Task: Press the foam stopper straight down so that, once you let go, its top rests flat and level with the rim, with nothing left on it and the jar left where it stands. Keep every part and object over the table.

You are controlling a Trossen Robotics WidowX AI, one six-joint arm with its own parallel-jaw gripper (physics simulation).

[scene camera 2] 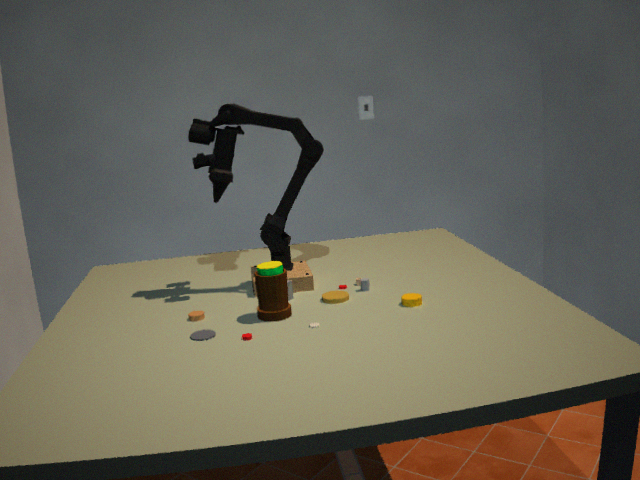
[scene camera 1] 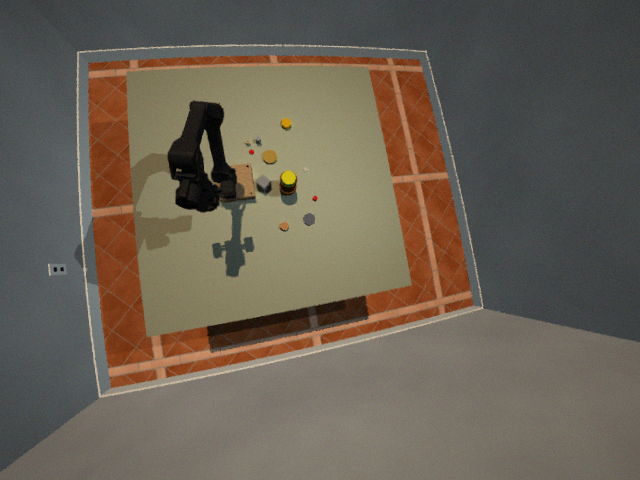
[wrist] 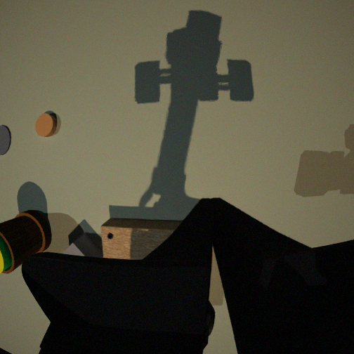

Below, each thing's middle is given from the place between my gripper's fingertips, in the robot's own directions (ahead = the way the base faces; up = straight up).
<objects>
The brown jar [scene camera 2: 271, 278] lies 27 cm ahead of my hand, 18 cm below it and 17 cm to the left of it.
</objects>
